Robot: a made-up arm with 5 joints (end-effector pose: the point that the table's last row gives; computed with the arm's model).
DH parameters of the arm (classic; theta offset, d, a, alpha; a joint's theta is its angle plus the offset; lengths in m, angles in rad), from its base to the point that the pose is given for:
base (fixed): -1.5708 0.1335 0 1.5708
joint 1: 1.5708 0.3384 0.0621 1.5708
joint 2: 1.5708 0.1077 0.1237 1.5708
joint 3: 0 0.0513 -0.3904 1.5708
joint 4: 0 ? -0.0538 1.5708
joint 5: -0.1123 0 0.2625 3.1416
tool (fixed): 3.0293 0.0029 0 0
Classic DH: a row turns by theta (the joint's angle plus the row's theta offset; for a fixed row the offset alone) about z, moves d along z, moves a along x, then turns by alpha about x.
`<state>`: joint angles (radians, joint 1 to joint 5).
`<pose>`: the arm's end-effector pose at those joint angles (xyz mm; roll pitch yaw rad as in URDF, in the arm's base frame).
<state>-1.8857 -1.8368 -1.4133 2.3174 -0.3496</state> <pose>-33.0 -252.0 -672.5 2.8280 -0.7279 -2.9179</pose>
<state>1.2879 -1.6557 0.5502 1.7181 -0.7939</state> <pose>-224.4 -541.1 349.2 -2.4806 0.3979 2.3563</pose>
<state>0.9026 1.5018 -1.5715 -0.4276 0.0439</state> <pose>-339.2 -519.3 115.1 1.9858 -0.7806 -2.1970</pose>
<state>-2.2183 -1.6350 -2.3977 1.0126 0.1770</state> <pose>-74.2 -437.1 -275.7 -2.8167 0.5390 -2.7743</pose>
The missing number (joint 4, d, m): -0.3382
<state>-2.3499 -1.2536 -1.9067 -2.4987 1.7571</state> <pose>-345.2 6.2 -414.3 0.6126 0.5199 -2.0630</pose>
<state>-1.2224 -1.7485 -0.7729 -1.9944 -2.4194</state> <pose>-0.7 -478.0 -385.5 -0.5668 -0.0544 2.4899</pose>
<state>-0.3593 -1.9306 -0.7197 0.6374 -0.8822</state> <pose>-150.2 -782.7 116.4 2.8924 0.6089 2.5232</pose>
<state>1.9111 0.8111 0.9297 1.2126 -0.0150</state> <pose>-264.6 492.5 36.4 -2.7622 0.1061 -0.6100</pose>
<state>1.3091 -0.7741 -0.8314 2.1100 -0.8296</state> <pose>-408.3 101.1 996.1 -0.4281 1.0997 -1.9842</pose>
